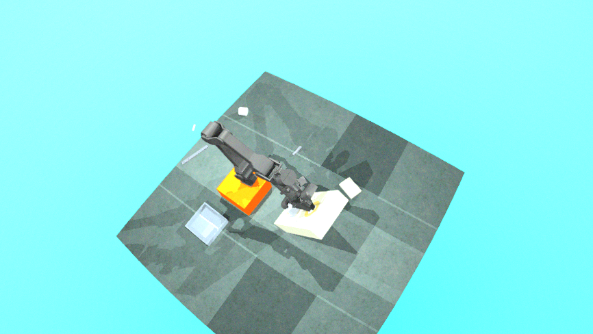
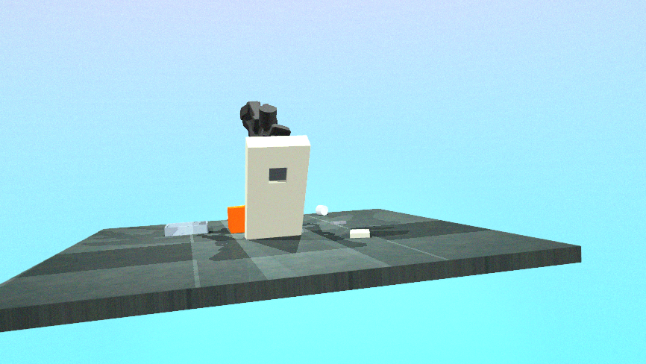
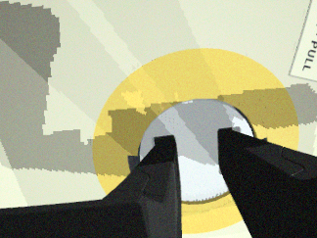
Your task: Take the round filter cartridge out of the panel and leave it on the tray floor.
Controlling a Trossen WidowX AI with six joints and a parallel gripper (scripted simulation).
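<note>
Now: the service panel 40 mm behind my gripper tip and 80 mm below it. The rest, counted from my gripper tip: filter cartridge (10 mm ahead, 10 mm below); then white block (60 mm ahead, 240 mm to the left, 220 mm below); then tray (470 mm behind, 220 mm to the right, 220 mm below).
</note>
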